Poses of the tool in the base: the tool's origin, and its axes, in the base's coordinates. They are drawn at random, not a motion.
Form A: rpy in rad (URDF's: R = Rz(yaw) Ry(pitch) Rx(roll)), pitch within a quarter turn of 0, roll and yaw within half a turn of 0; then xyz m.
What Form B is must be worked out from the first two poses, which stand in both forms.
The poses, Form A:
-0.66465 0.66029 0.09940 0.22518 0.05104 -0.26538
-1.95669 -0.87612 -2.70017 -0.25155 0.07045 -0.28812
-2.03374 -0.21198 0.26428 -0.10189 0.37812 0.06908
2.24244 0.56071 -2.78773 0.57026 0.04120 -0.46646
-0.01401 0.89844 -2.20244 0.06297 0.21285 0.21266
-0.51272 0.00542 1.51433 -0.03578 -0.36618 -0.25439
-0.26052 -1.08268 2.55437 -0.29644 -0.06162 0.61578
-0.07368 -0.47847 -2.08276 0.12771 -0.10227 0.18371
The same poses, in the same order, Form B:
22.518 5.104 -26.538 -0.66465 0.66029 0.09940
-25.155 7.045 -28.812 -1.95669 -0.87612 -2.70017
-10.189 37.812 6.908 -2.03374 -0.21198 0.26428
57.026 4.120 -46.646 2.24244 0.56071 -2.78773
6.297 21.285 21.266 -0.01401 0.89844 -2.20244
-3.578 -36.618 -25.439 -0.51272 0.00542 1.51433
-29.644 -6.162 61.578 -0.26052 -1.08268 2.55437
12.771 -10.227 18.371 -0.07368 -0.47847 -2.08276

